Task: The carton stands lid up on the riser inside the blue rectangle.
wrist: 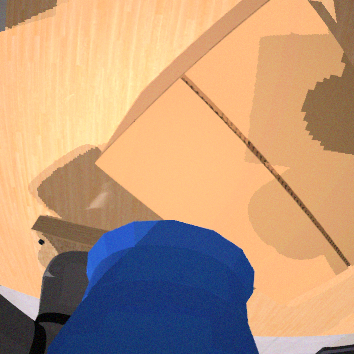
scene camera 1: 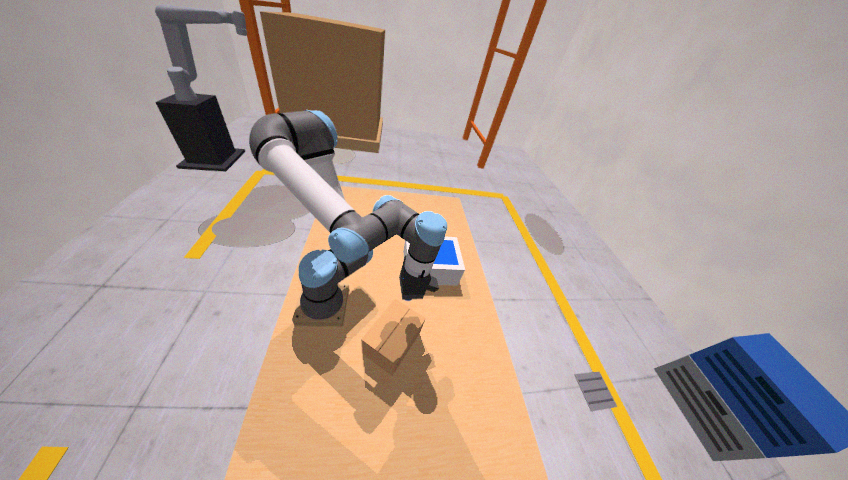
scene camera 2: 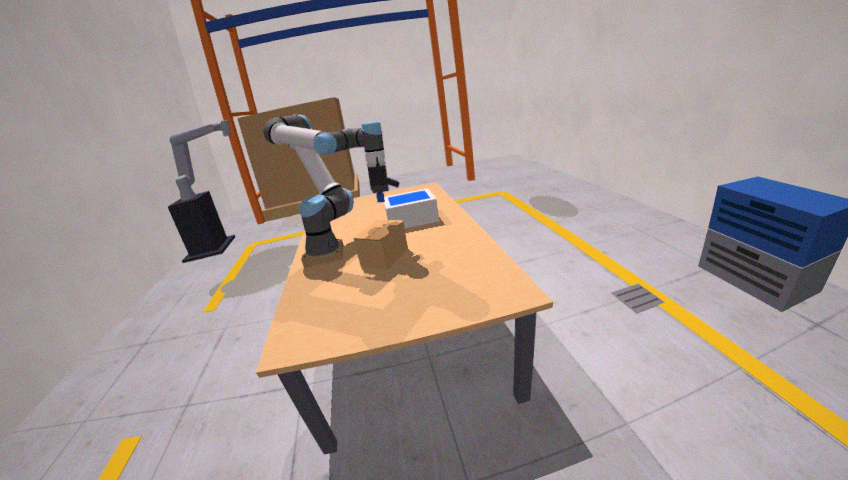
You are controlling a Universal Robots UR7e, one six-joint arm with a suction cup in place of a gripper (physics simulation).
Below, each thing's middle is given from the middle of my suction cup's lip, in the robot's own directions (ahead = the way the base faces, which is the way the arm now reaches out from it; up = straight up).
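Scene:
The brown cardboard carton [scene camera 1: 387,342] is 17 cm below my suction cup, 3 cm behind it and 7 cm to the right of it. Then there's a white riser with blue rectangle [scene camera 2: 415,208], and that one's 17 cm below my suction cup, 15 cm ahead of it and 29 cm to the left of it.

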